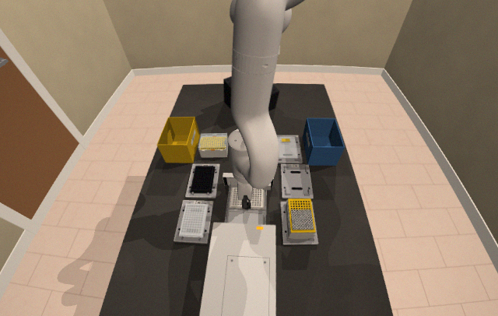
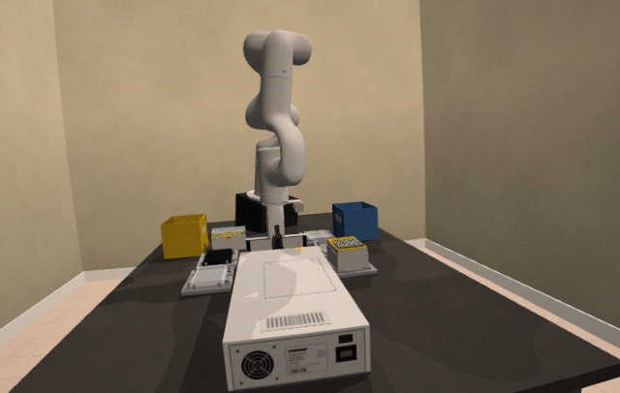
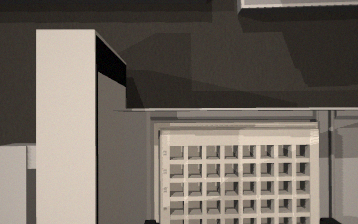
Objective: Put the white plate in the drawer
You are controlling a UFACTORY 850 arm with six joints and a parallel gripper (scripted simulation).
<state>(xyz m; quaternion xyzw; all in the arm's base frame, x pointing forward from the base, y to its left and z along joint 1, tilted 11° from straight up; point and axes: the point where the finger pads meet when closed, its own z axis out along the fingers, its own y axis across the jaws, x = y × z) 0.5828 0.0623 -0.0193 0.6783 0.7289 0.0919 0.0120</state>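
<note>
My gripper is now 1 cm above the white well plate. The rest, counted from my hand: yellow tip box 6 cm ahead, 19 cm to the left, 2 cm above; then cooler CD 19 cm ahead, 2 cm to the left, 1 cm above; then drawer 3 cm ahead.
</note>
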